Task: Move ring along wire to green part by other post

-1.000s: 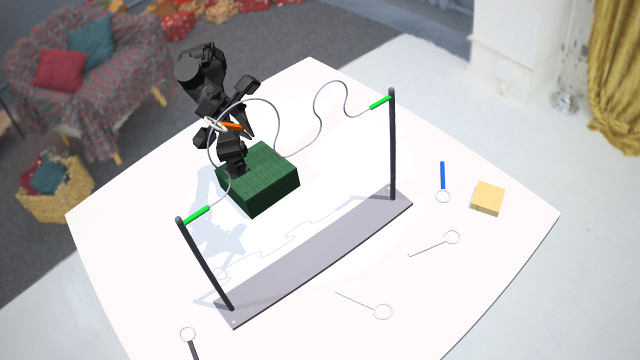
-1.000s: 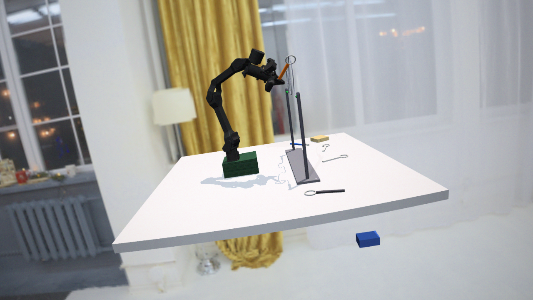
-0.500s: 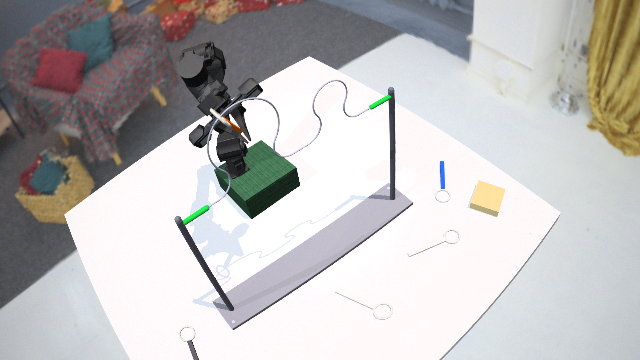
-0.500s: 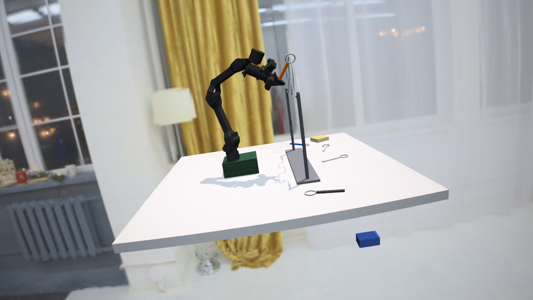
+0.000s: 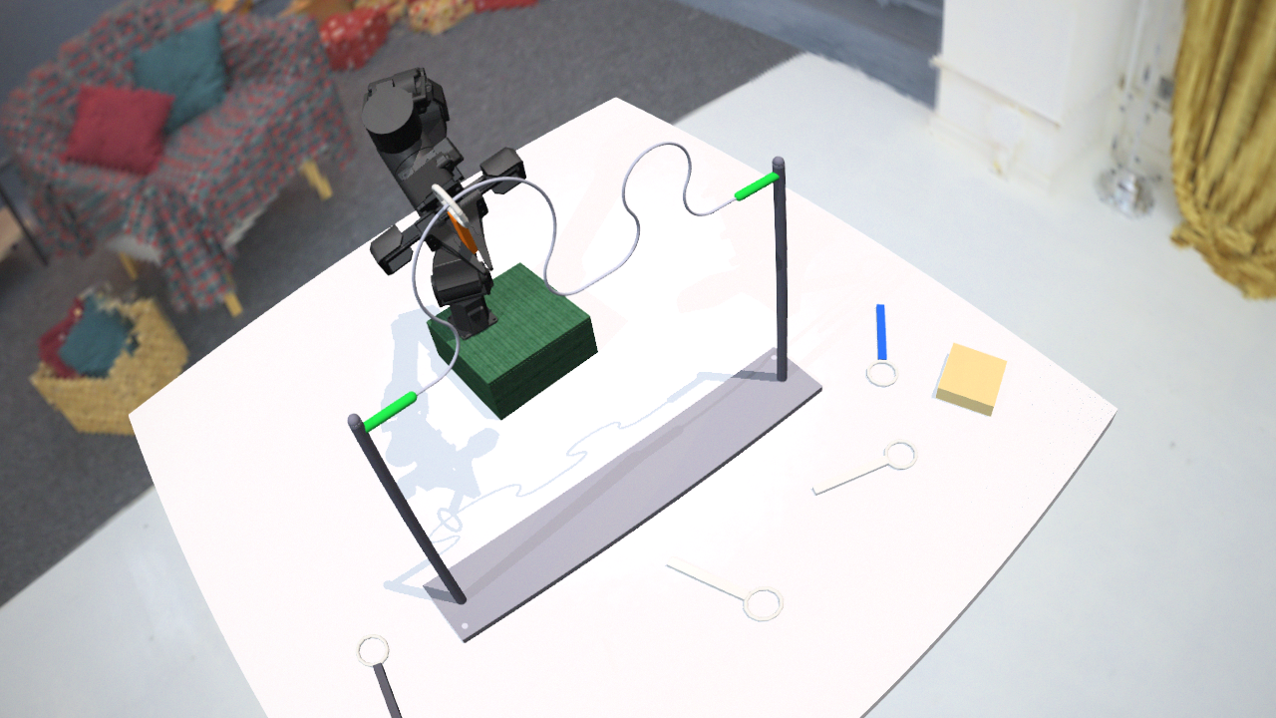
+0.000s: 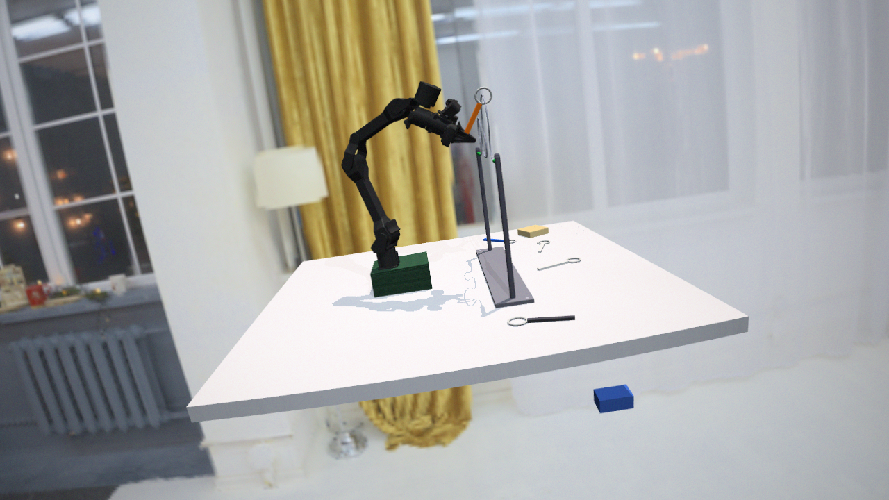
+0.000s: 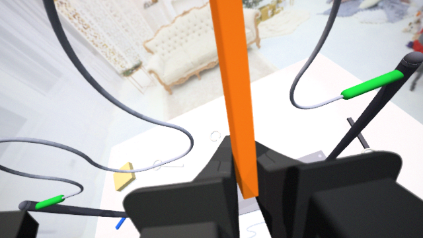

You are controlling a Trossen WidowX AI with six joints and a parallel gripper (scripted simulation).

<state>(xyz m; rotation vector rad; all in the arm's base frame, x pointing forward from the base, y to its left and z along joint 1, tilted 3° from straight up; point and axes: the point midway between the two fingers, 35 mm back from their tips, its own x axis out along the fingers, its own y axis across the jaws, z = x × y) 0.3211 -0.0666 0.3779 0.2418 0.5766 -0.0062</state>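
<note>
My gripper tip is now 2 cm short of the ring with orange handle, 2 cm to the left of it and 9 cm below it. Also, from my gripper tip: tan block: 23 cm ahead, 61 cm to the left, 44 cm below; then ring with blue handle: 8 cm ahead, 54 cm to the left, 45 cm below.
</note>
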